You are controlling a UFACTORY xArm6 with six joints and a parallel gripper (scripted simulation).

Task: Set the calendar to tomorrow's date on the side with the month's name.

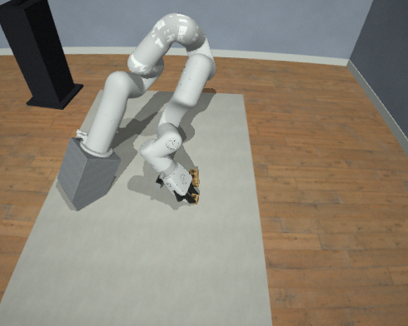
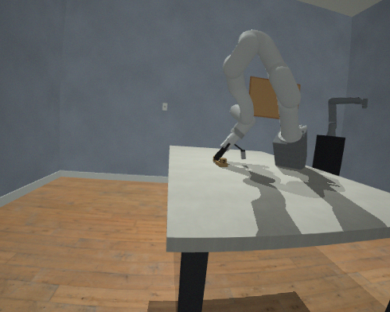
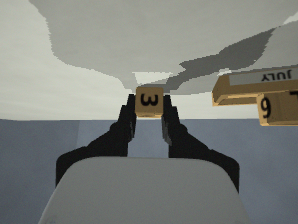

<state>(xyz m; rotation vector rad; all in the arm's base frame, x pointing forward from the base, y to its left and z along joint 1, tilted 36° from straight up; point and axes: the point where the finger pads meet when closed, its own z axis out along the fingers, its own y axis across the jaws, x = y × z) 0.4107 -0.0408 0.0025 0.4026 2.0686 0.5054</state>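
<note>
The wooden calendar tray lies 1 cm behind my hand, 10 cm to the left of it and 2 cm below it. From my hand the other things lie so: wooden digit cube: 1 cm ahead, 2 cm below.
</note>
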